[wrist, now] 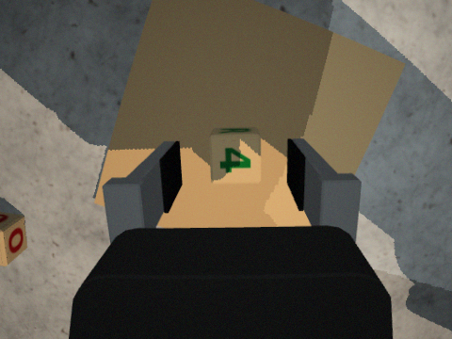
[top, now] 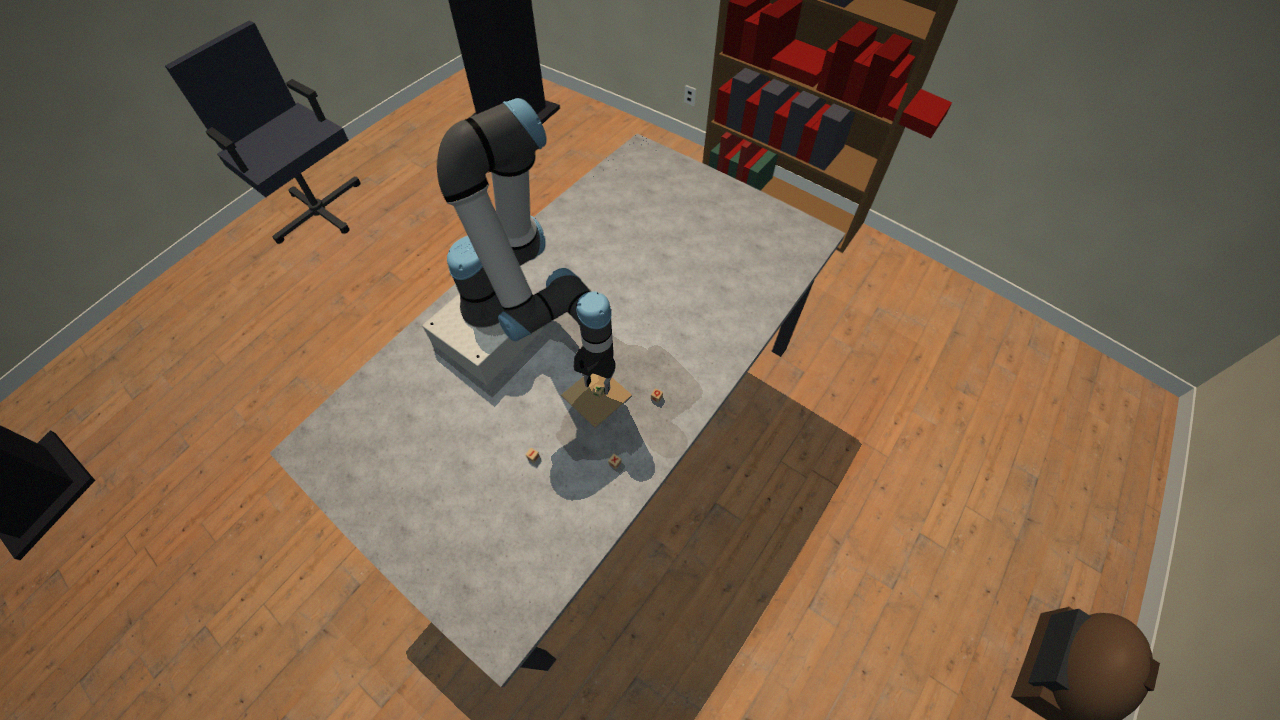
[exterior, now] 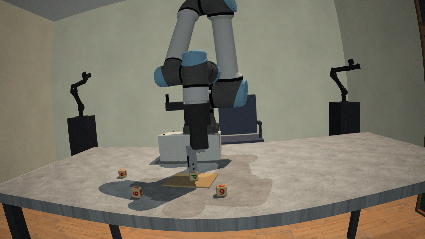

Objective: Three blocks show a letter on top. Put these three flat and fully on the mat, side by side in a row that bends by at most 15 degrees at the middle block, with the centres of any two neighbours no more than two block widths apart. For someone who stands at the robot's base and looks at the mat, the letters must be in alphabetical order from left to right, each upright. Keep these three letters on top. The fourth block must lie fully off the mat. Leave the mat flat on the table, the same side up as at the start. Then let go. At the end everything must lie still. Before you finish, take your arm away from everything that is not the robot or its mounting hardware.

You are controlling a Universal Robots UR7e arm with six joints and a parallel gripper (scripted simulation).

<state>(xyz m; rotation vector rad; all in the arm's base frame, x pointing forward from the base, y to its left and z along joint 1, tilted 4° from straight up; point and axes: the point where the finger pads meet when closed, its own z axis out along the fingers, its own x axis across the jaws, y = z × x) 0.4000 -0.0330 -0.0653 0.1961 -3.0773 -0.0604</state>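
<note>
My hand is 1 cm to the left of the tan mat and 5 cm above it. Also, from my hand: X block: 15 cm ahead, 15 cm to the right, 4 cm below; then Q block: 14 cm ahead, 7 cm to the left, 4 cm below.
</note>
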